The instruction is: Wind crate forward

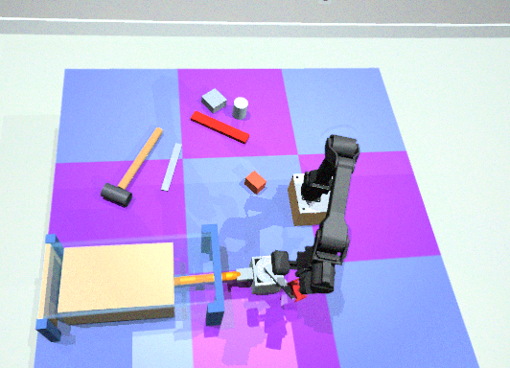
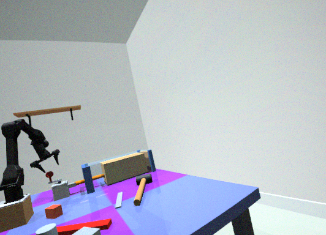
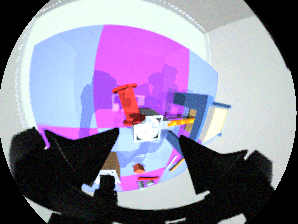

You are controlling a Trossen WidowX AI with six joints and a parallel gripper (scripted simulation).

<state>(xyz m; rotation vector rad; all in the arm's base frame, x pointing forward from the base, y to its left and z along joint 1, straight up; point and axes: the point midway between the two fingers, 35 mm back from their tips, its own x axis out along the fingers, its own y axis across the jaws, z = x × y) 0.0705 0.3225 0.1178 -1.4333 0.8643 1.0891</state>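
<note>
Right now the winch handle is 8 cm below my gripper tip. The rest, counted from my gripper tip: winch (16 cm below, 6 cm to the right, 3 cm ahead); grey strip (42 cm to the right, 40 cm ahead, 19 cm below); red knob (5 cm below, 3 cm to the left, 3 cm behind).
</note>
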